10 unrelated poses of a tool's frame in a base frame.
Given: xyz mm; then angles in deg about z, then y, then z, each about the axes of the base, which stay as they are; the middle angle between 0 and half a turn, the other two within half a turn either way.
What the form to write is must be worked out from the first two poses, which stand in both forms.
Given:
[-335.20 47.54 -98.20 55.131 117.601 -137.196]
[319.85 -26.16 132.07 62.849 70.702 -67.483]
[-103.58 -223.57 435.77 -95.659 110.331 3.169]
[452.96 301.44 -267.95 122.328 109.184 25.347]
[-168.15 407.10 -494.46 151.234 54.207 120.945]
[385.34 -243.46 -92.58 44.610 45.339 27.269]
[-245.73 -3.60 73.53 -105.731 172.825 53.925]
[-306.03 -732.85 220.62 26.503 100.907 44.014]
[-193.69 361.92 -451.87 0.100 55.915 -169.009]
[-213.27 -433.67 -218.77 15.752 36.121 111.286]
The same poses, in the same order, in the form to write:
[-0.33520 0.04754 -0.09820 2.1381 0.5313 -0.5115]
[0.31985 -0.02616 0.13207 1.1959 0.4453 0.2251]
[-0.10358 -0.22357 0.43577 -1.9272 -0.0926 -1.4811]
[0.45296 0.30144 -0.26795 1.9614 -0.5295 1.8081]
[-0.16815 0.40710 -0.49446 0.5885 -0.7910 -1.7845]
[0.38534 -0.24346 -0.09258 0.6178 0.5310 1.4276]
[-0.24573 -0.00360 0.07353 -3.0210 -0.0339 -0.3571]
[-0.30603 -0.73285 0.22062 1.9784 1.0732 2.7017]
[-0.19369 0.36192 -0.45187 0.0026 0.9759 -2.9466]
[-0.21327 -0.43367 -0.21877 0.1956 0.6033 2.2783]

